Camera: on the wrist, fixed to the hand. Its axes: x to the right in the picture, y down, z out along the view.
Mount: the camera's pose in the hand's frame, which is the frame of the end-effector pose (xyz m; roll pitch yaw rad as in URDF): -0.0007 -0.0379 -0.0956 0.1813 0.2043 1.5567
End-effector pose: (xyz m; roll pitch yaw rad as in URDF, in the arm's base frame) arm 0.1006 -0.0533 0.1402 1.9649 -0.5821 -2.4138
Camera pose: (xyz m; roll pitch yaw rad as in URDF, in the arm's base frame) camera 0.1701 -0.1291 0.1412 -1.6714 -0.9752 1.0707
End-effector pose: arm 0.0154 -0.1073 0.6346 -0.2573 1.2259 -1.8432
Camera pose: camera -0.0223 -0.0156 0.6073 1.4431 0.1643 0.1612
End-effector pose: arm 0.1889 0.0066 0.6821 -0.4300 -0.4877 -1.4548
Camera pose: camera 0.1189 -0.0345 0.6190 -0.4052 0.5434 -0.2295
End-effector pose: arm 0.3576 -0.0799 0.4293 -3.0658 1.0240 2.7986
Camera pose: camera 0.2687 -0.0806 0.4810 2.2976 -0.0549 1.3449
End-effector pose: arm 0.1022 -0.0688 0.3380 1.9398 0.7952 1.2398
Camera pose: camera 0.0046 -0.0364 0.3379 1.9123 -0.7488 1.0141
